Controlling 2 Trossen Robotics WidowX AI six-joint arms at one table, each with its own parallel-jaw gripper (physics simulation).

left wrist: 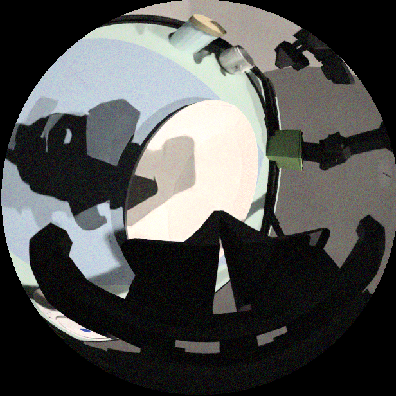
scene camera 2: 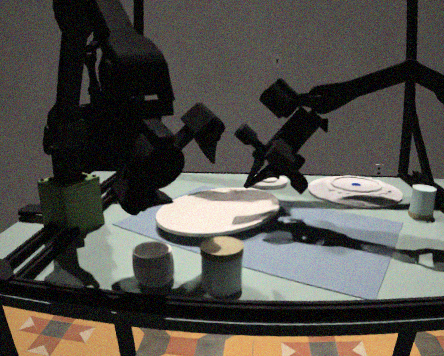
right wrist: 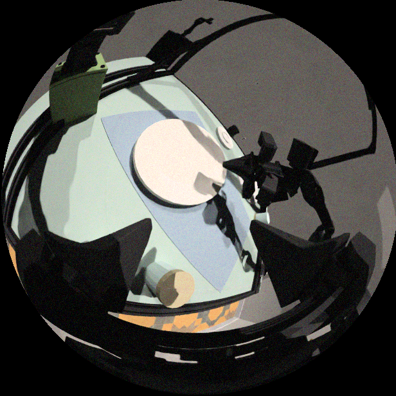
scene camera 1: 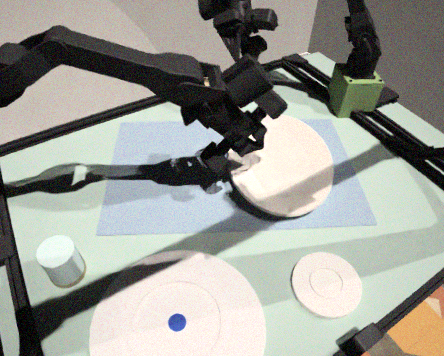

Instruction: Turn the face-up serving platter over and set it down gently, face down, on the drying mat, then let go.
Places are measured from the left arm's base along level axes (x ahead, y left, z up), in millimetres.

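Pixels of known places: left gripper, between the fingertips: (scene camera 2: pixel 244 187) (scene camera 1: pixel 261 146); right gripper, between the fingertips: (scene camera 2: pixel 192 181); right arm's base, origin of its link: (scene camera 2: pixel 67 178) (scene camera 1: pixel 359 72).
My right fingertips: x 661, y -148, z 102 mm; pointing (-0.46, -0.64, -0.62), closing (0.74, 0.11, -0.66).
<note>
For each thing: its top centre in the pictures, then the offset to it from my right fingertips. Level surfaces: height alone.
- pale round serving platter, centre of its top: (scene camera 2: pixel 220 206) (scene camera 1: pixel 280 157) dz -115, dx -64, dy -188 mm
- blue drying mat, height of its surface: dz -139 mm
- large plate with a blue dot, centre of its top: (scene camera 1: pixel 176 321) (scene camera 2: pixel 356 182) dz -114, dx -457, dy -324 mm
- small plate, centre of its top: (scene camera 1: pixel 327 281) (scene camera 2: pixel 267 178) dz -126, dx -224, dy -437 mm
- pale cylinder, centre of its top: (scene camera 1: pixel 55 250) (scene camera 2: pixel 424 187) dz -70, dx -544, dy -122 mm
- cup, centre of its top: (scene camera 2: pixel 155 247) dz -86, dx +62, dy +62 mm
- lidded jar, centre of its top: (scene camera 2: pixel 221 245) dz -70, dx -38, dy +95 mm
The pale round serving platter (scene camera 1: pixel 300 175) (scene camera 2: pixel 200 217) (left wrist: pixel 225 145) (right wrist: pixel 165 155) lies flat on the blue drying mat (scene camera 1: pixel 150 215) (scene camera 2: pixel 340 270) (left wrist: pixel 65 75) (right wrist: pixel 190 250). Its upward surface is plain, without a ring or dot; I cannot tell for certain which face this is. My left gripper (scene camera 1: pixel 257 144) (scene camera 2: pixel 247 185) (left wrist: pixel 217 214) (right wrist: pixel 222 163) is shut and empty, its tips above the platter's edge area; any contact is unclear. My right gripper (scene camera 2: pixel 193 181) (right wrist: pixel 202 224) is wide open and empty, raised and clear of the platter, at the left in scene camera 2.
A large plate with a blue dot (scene camera 1: pixel 235 302) (scene camera 2: pixel 320 188) and a small plate (scene camera 1: pixel 327 284) lie beyond the mat. A pale cylinder (scene camera 1: pixel 62 262) (scene camera 2: pixel 423 201) stands nearby. A cup (scene camera 2: pixel 152 265) and lidded jar (scene camera 2: pixel 222 272) stand near the table edge. A green block (scene camera 1: pixel 355 95) (scene camera 2: pixel 72 207) is beside rails.
</note>
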